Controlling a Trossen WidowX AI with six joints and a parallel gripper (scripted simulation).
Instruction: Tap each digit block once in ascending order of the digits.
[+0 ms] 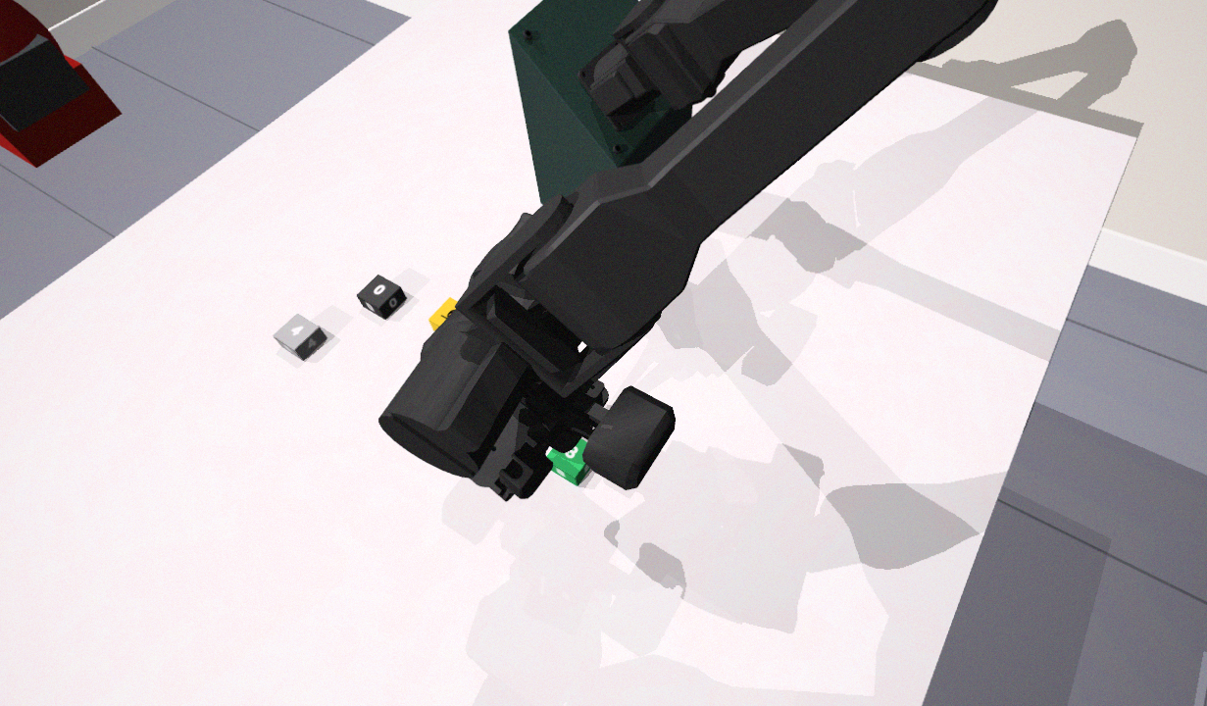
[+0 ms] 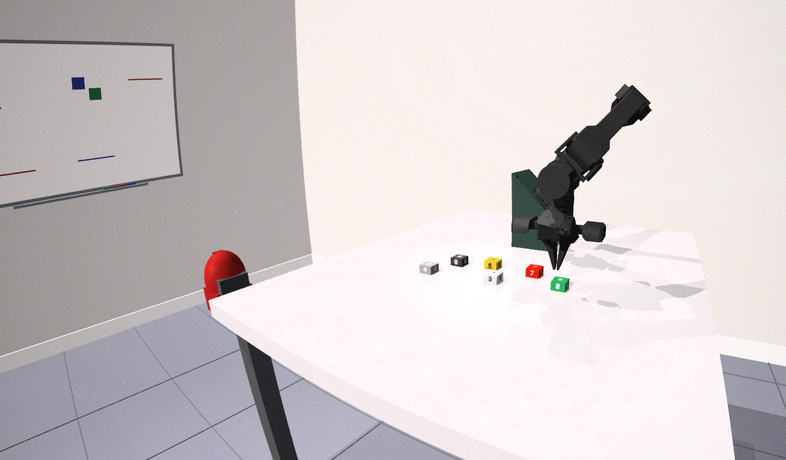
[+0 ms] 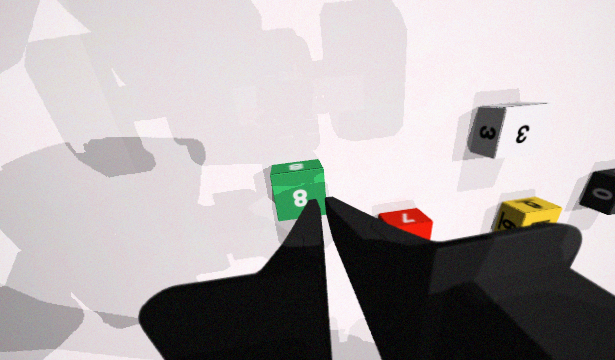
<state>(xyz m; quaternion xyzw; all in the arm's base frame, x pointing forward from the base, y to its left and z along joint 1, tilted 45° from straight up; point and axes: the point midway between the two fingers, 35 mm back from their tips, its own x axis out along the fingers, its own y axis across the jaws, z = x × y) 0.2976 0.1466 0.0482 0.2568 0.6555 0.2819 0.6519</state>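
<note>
The green 8 block is 30 mm below my gripper tip and 10 mm to the left of it. The rest, counted from my gripper tip: yellow 6 block 170 mm to the right, 60 mm behind, 30 mm below; then white 3 block 130 mm to the right, 30 mm below, 20 mm ahead; then red 7 block 70 mm to the right, 50 mm behind, 30 mm below.
</note>
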